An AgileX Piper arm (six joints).
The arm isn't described. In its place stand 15 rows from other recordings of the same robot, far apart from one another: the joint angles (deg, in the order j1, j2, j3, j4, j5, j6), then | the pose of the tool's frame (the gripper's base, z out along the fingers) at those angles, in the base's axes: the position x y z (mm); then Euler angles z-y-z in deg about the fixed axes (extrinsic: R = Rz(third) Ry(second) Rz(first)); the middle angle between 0 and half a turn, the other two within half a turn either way.
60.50, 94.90, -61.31, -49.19, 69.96, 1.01 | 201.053, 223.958, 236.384, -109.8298, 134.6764, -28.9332
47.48, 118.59, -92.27, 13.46, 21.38, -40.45 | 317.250, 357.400, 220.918, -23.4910, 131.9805, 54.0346
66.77, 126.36, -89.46, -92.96, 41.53, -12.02 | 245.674, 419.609, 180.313, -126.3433, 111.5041, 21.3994
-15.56, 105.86, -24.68, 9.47, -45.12, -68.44 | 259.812, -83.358, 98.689, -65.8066, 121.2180, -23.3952
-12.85, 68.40, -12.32, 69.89, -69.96, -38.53 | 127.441, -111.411, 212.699, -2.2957, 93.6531, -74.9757
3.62, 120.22, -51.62, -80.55, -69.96, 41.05 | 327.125, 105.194, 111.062, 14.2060, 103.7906, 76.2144
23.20, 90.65, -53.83, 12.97, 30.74, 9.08 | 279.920, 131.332, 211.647, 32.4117, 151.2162, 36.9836
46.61, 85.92, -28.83, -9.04, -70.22, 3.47 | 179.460, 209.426, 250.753, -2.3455, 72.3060, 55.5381
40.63, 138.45, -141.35, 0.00, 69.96, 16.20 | 398.394, 341.827, 257.239, 16.2000, 152.0636, 40.6300
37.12, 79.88, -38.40, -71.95, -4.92, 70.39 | 216.722, 173.331, 224.411, 1.7650, 124.8225, 42.8207
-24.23, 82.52, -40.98, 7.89, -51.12, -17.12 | 272.991, -133.523, 298.746, -10.5871, 75.7738, -30.5592
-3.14, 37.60, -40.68, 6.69, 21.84, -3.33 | 133.362, -3.366, 361.474, 3.4858, 103.6157, -0.5842
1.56, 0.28, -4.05, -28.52, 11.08, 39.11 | 53.070, -6.908, 221.363, 10.9485, 90.9924, -3.7056
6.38, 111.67, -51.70, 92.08, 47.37, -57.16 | 329.914, 104.215, 129.392, 79.9103, 122.6342, 67.2001
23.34, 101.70, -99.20, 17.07, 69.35, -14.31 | 339.225, 173.598, 344.661, 23.5274, 151.4403, 58.4086
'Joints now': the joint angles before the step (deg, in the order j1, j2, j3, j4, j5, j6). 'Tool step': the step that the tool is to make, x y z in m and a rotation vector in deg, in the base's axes. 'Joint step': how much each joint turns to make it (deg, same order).
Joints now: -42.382 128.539 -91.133 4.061 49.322 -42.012
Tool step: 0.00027 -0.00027 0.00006 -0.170 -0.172 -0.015
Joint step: 0.000 0.000 -0.001 -0.001 -0.241 0.001
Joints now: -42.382 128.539 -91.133 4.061 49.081 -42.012
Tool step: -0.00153 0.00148 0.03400 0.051 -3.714 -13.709
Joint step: -0.001 -4.438 -0.001 0.001 0.960 14.012
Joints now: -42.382 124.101 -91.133 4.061 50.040 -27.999
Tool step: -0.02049 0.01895 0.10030 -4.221 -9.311 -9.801
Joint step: 0.000 -14.595 1.667 0.000 2.607 10.445
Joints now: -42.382 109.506 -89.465 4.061 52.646 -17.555
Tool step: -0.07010 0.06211 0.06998 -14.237 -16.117 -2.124
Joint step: 0.000 -26.124 21.591 -0.001 -17.069 1.122
